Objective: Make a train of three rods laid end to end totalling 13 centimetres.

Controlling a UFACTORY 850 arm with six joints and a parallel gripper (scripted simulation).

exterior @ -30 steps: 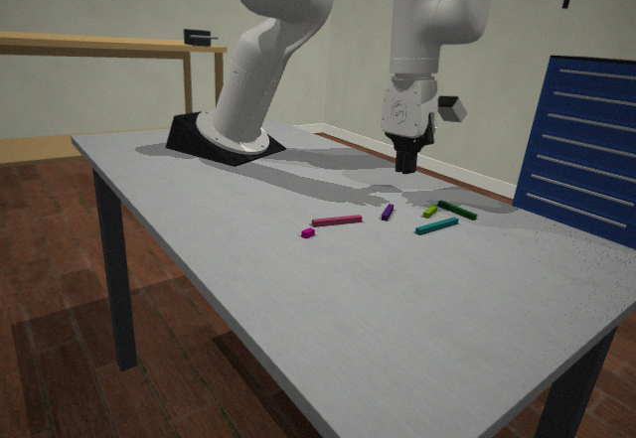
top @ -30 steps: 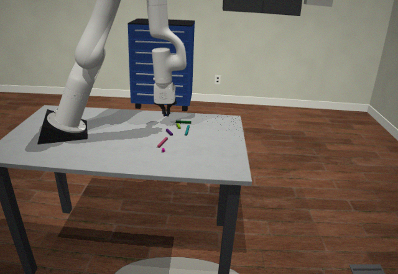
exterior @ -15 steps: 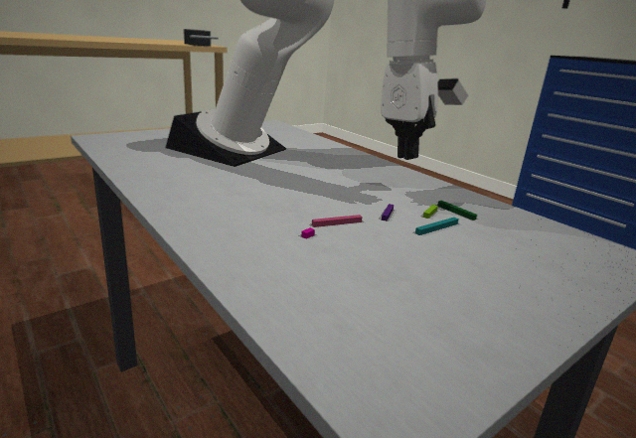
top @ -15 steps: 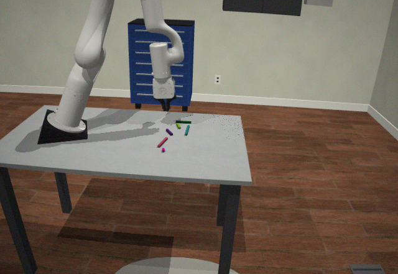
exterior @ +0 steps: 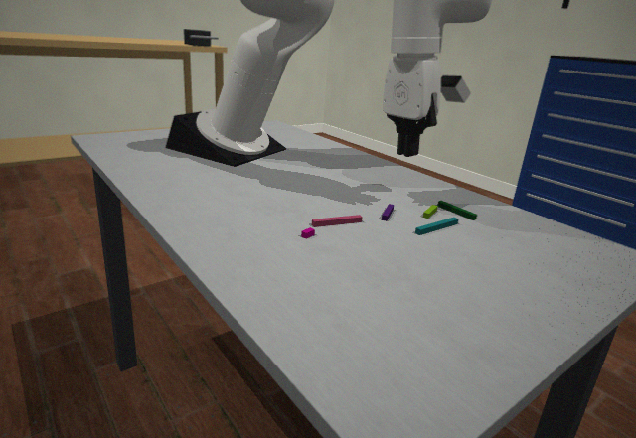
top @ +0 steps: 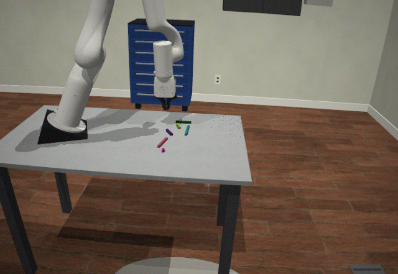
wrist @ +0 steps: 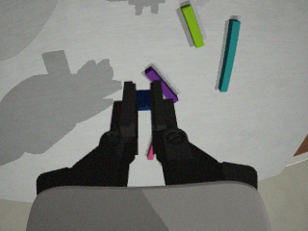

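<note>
Right now my hand is 110 mm short of the turquoise rod and 120 mm above it. From my hand the other things lie so: lime rod (60 mm ahead, 30 mm to the left, 120 mm below); purple rod (40 mm ahead, 50 mm to the right, 120 mm below); blue rod (20 mm below).
</note>
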